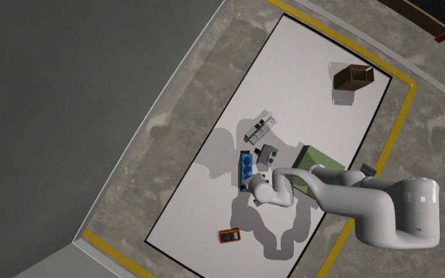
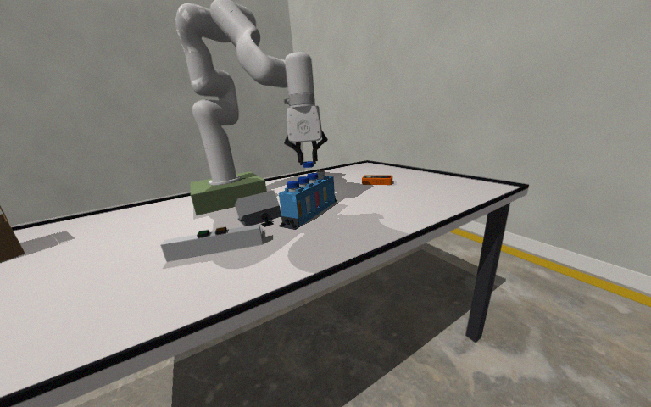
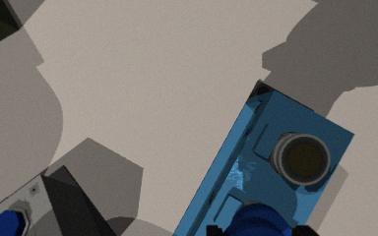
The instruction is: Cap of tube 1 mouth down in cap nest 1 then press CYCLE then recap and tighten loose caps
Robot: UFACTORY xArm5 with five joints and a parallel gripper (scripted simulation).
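The blue key lies 15 cm to the right of my hand, 11 cm below it and 7 cm behind it. Round my hand: blue cap (2 cm below); then green key (20 cm to the right, 11 cm below, 6 cm behind); then grey key housing (18 cm to the right, 12 cm below, 4 cm behind).
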